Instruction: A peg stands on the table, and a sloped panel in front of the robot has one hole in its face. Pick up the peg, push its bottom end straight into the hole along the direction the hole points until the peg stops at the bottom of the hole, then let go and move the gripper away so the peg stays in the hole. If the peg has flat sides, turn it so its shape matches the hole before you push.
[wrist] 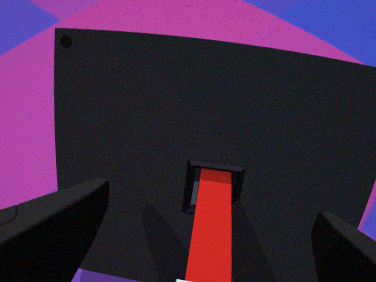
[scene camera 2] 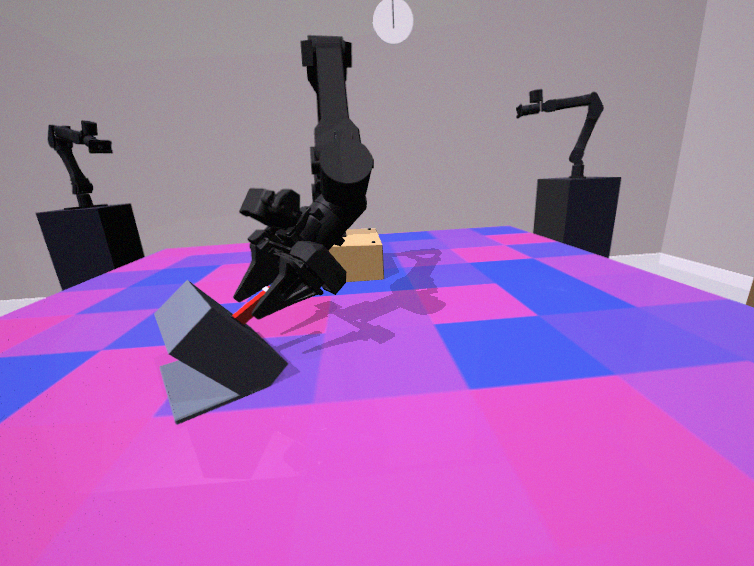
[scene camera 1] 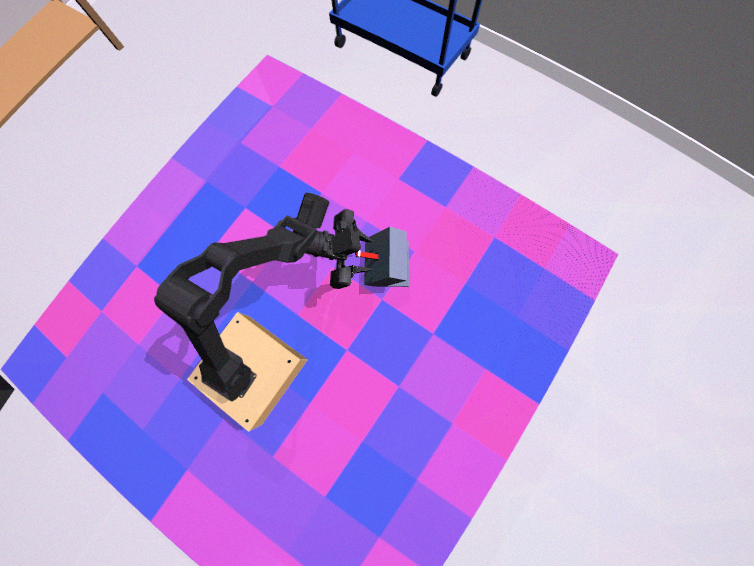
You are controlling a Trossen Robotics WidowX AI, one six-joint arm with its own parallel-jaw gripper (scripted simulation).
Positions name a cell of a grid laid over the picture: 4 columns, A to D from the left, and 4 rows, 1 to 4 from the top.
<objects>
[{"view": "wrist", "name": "my gripper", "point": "C3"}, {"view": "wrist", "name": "sloped panel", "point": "B2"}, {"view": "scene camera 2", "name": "my gripper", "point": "B3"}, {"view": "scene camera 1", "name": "my gripper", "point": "B2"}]
</objects>
